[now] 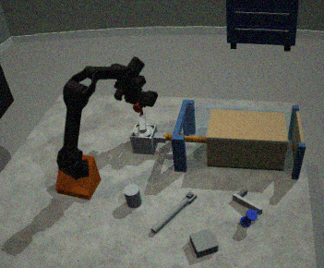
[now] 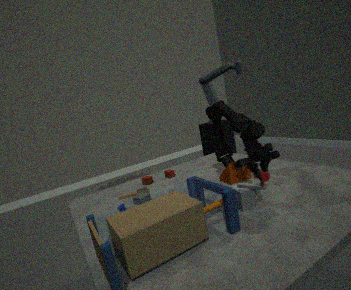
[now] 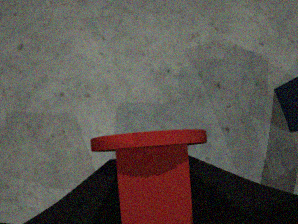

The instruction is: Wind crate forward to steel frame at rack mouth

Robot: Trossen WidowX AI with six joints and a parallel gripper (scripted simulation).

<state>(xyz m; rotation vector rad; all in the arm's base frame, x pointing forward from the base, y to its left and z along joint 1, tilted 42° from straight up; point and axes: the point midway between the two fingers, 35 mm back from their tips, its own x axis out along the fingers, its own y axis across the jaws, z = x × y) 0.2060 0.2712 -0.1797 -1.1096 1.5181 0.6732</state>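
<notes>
Right now the winch handle with red knob is 50 mm to the right of my gripper tip and 30 mm below it. Round my gripper tip: red handle (10 mm behind, 20 mm to the right); blue knob (410 mm ahead, 510 mm to the right, 100 mm below); grey winch (10 mm behind, 120 mm to the right, 100 mm below).
</notes>
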